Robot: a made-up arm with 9 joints. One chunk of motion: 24 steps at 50 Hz.
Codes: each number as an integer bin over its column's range. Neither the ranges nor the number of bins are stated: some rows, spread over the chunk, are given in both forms.
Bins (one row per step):
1: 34 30 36 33 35 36
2: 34 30 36 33 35 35
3: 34 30 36 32 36 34
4: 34 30 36 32 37 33
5: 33 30 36 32 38 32
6: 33 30 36 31 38 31
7: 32 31 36 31 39 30
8: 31 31 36 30 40 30
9: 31 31 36 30 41 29
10: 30 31 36 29 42 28
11: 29 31 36 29 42 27
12: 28 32 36 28 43 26
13: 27 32 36 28 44 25
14: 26 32 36 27 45 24
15: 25 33 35 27 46 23
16: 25 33 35 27 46 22
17: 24 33 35 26 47 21
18: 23 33 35 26 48 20
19: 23 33 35 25 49 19
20: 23 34 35 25 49 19
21: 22 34 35 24 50 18
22: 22 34 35 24 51 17
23: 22 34 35 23 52 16
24: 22 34 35 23 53 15
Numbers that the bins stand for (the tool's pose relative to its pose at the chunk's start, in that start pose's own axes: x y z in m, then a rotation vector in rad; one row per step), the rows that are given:
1: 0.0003 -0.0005 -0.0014 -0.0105 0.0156 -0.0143
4: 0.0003 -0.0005 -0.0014 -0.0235 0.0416 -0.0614
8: -0.0121 0.0032 -0.0014 -0.0495 0.0806 -0.1086
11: -0.0203 0.0032 -0.0014 -0.0625 0.1067 -0.1557
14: -0.0327 0.0068 -0.0014 -0.0886 0.1457 -0.2029
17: -0.0410 0.0105 -0.0044 -0.1016 0.1717 -0.2500
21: -0.0492 0.0141 -0.0044 -0.1276 0.2108 -0.2971
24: -0.0492 0.0141 -0.0044 -0.1406 0.2498 -0.3443
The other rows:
2: 0.0003 -0.0005 -0.0014 -0.0105 0.0156 -0.0300
3: 0.0003 -0.0005 -0.0014 -0.0235 0.0286 -0.0457
5: -0.0038 -0.0005 -0.0014 -0.0235 0.0546 -0.0771
6: -0.0038 -0.0005 -0.0014 -0.0365 0.0546 -0.0929
7: -0.0079 0.0032 -0.0014 -0.0365 0.0676 -0.1086
9: -0.0121 0.0032 -0.0014 -0.0495 0.0937 -0.1243
10: -0.0162 0.0032 -0.0014 -0.0625 0.1067 -0.1400
12: -0.0244 0.0068 -0.0014 -0.0756 0.1197 -0.1714
13: -0.0286 0.0068 -0.0014 -0.0756 0.1327 -0.1871
15: -0.0368 0.0105 -0.0044 -0.0886 0.1587 -0.2186
16: -0.0368 0.0105 -0.0044 -0.0886 0.1587 -0.2343
18: -0.0451 0.0105 -0.0044 -0.1016 0.1848 -0.2657
19: -0.0451 0.0105 -0.0044 -0.1146 0.1978 -0.2814
20: -0.0451 0.0141 -0.0044 -0.1146 0.1978 -0.2814
22: -0.0492 0.0141 -0.0044 -0.1276 0.2238 -0.3129
23: -0.0492 0.0141 -0.0044 -0.1406 0.2368 -0.3286

